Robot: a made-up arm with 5 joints.
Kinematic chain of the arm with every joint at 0, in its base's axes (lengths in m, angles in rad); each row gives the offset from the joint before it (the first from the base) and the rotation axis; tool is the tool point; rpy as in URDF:
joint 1: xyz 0.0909 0 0.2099 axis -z
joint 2: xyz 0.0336 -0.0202 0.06 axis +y
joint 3: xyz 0.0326 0 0.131 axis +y
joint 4: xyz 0.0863 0 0.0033 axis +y
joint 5: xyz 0.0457 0.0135 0 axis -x
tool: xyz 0 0 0 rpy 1.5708 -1.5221 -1.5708
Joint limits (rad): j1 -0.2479..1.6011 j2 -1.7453..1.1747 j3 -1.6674..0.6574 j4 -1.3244..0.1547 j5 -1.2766..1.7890
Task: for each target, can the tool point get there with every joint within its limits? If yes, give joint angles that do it. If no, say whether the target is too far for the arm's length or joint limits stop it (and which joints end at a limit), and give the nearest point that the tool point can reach.
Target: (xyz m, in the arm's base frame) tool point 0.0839 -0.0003 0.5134
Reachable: yes | joints 1.2393 -0.2693 -1.1748 -1.1813 1.1275
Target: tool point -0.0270 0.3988 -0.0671
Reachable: no: too far | nearest point 0.0313 0.2017 0.2160 | short by 0.350 m
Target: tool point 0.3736 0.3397 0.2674
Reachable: no: too far | nearest point 0.3816 0.0667 0.2745 | short by 0.273 m
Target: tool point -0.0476 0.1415 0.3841
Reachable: yes | joints 0.8299 -1.4742 -0.8096 -0.7262 1.3250
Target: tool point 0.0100 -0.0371 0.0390
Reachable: no: joint limits stop it (at a limit: joint 1, joint 2, joint 3, joint 4) | nearest point 0.0803 -0.1292 0.1643 | short by 0.171 m
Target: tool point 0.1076 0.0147 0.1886
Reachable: no: joint limits stop it (at a limit: joint 1, joint 2, joint 3, joint 4) | nearest point 0.2180 0.0253 0.1643 | short by 0.114 m
